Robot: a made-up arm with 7 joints. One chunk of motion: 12 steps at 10 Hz.
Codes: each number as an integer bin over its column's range. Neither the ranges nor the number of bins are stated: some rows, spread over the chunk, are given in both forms.
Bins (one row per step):
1: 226 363 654 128 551 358 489
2: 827 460 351 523 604 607 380
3: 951 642 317 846 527 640 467
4: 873 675 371 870 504 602 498
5: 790 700 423 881 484 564 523
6: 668 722 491 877 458 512 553
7: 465 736 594 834 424 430 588
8: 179 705 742 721 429 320 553
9: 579 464 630 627 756 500 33
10: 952 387 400 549 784 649 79
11: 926 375 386 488 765 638 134
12: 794 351 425 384 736 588 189
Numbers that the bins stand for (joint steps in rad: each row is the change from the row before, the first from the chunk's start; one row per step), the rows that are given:
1: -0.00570 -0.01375 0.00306 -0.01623 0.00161 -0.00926 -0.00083
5: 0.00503 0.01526 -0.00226 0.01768 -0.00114 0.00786 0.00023
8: -0.00660 0.01569 0.00508 0.01048 -0.00339 -0.01241 0.00116
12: 0.00510 -0.01478 -0.00222 -0.00470 0.00921 0.00985 -0.01014
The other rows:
2: 0.00573 -0.00540 -0.00392 0.00156 0.00379 0.01143 -0.00421
3: 0.00809 0.01027 -0.00470 0.01611 0.00063 0.01417 -0.00151
4: 0.00660 0.01311 -0.00346 0.01719 -0.00032 0.01102 -0.00055
6: 0.00270 0.01715 -0.00070 0.01750 -0.00220 0.00354 0.00116
7: -0.00116 0.01836 0.00168 0.01557 -0.00360 -0.00327 0.00225
9: 0.00101 -0.00506 0.00250 0.00624 0.01003 0.00254 -0.01498
10: 0.00811 -0.01168 -0.00279 0.00273 0.01118 0.01492 -0.01355
11: 0.00761 -0.01272 -0.00311 -0.00002 0.01040 0.01401 -0.01184

